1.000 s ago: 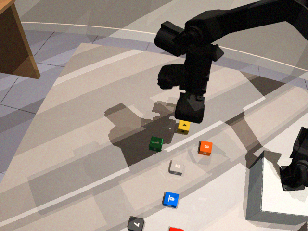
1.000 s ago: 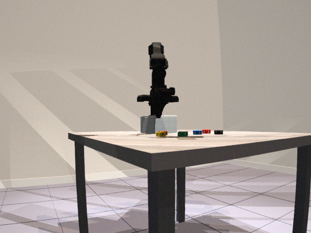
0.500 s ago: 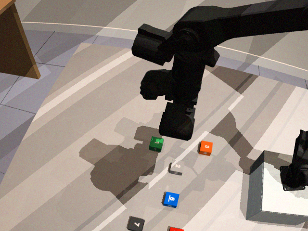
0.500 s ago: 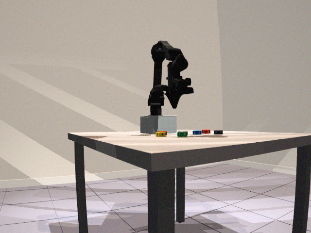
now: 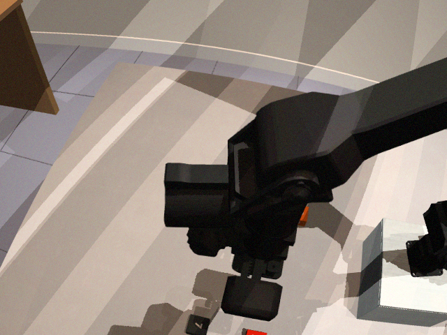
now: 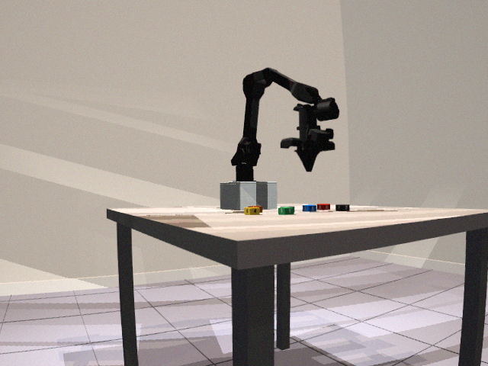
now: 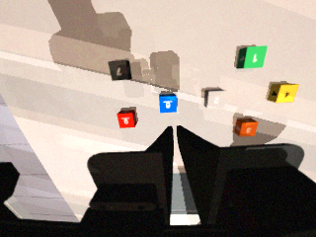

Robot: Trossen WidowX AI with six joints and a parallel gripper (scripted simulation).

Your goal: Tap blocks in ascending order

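Right now my gripper tip is 11 cm above the blue block. From my gripper tip the other things lie so: grey block marked 2: 11 cm below, 9 cm to the right, 2 cm behind; then red block: 11 cm below, 9 cm to the left, 2 cm behind; then black block marked 7: 11 cm below, 8 cm ahead, 7 cm to the left.
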